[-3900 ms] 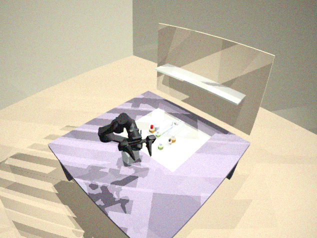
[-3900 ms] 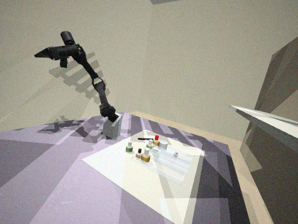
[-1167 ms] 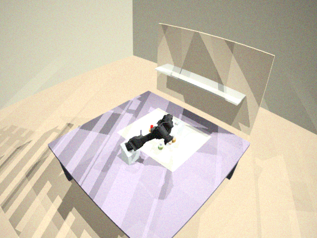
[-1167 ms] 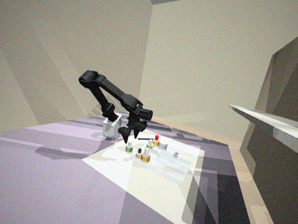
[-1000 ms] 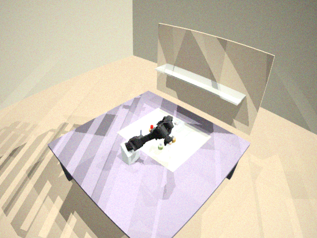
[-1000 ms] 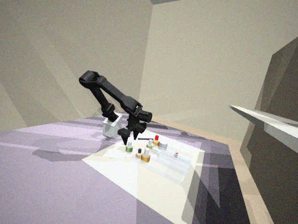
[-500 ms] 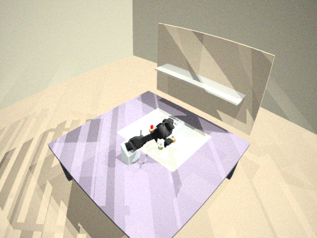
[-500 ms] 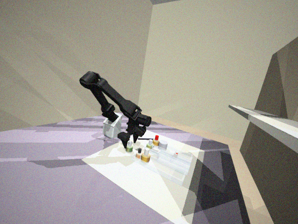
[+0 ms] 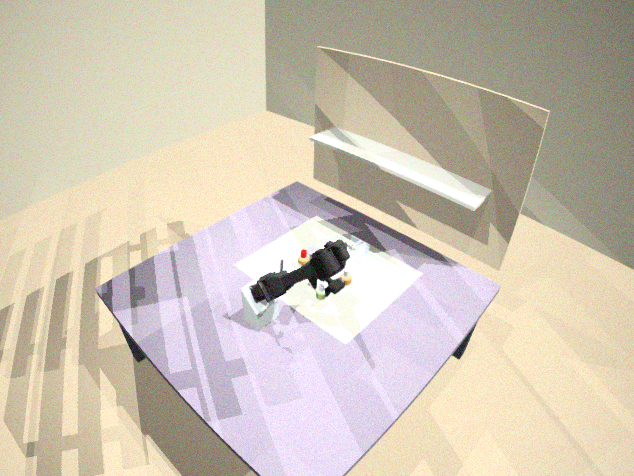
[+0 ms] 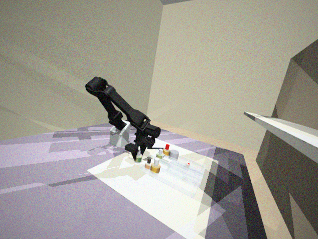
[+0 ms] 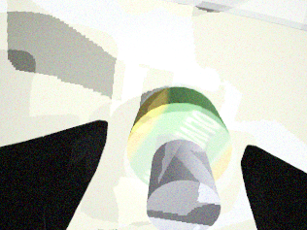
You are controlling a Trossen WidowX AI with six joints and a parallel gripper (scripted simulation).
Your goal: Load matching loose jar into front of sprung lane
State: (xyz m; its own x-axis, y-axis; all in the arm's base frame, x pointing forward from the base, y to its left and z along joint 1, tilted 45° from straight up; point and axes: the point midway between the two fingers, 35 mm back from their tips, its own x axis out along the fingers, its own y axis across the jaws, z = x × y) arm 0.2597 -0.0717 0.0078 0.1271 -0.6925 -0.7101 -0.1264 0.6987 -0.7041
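My gripper tip is 20 cm to the right of the grey cylinder and 12 cm short of it. Also, from my gripper tip: wall shelf 58 cm ahead, 34 cm above, 17 cm to the left; then clear lane rack 22 cm ahead, 11 cm to the left, 1 cm below.
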